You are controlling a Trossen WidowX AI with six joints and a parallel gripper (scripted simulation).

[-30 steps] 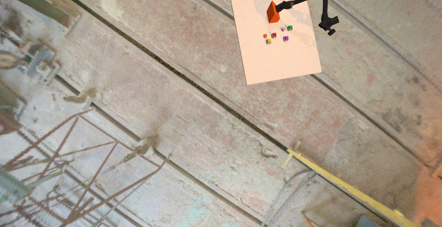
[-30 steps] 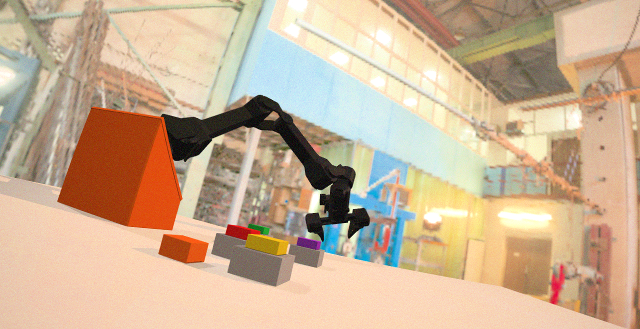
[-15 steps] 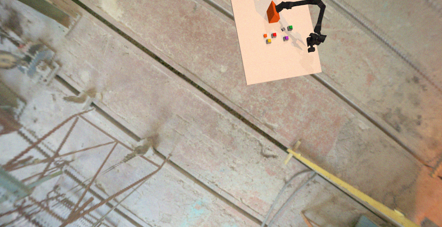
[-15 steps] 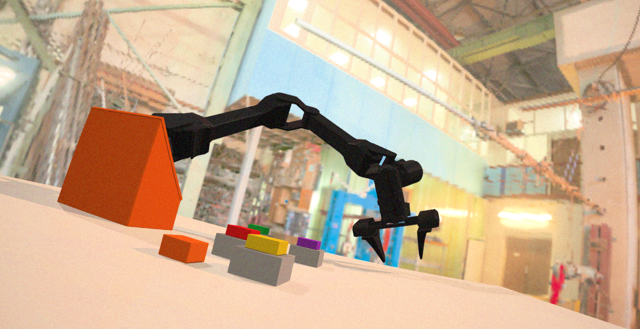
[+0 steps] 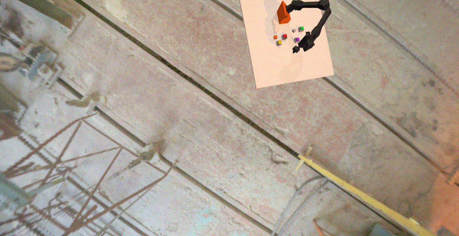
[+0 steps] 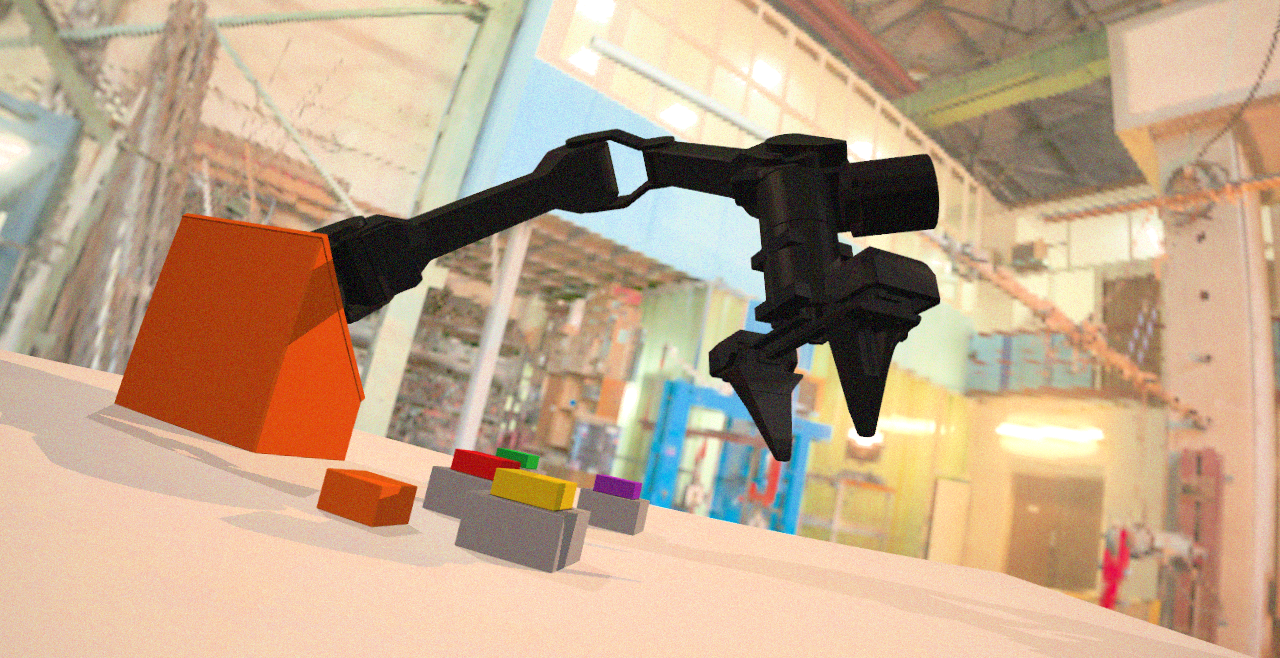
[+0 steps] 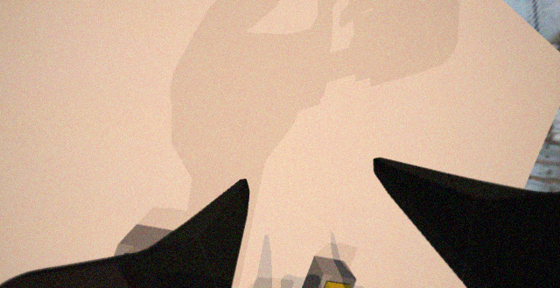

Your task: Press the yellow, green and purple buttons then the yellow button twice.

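Now: gripper tip 14 cm past the yellow button, 12 cm to the left of it and 5 cm above it. From my gripper tip the other things lie so: red button: 20 cm behind, 5 cm below, 4 cm to the right; then small orange block: 22 cm behind, 14 cm to the right, 8 cm below; then purple button: 14 cm behind, 9 cm to the left, 5 cm below.
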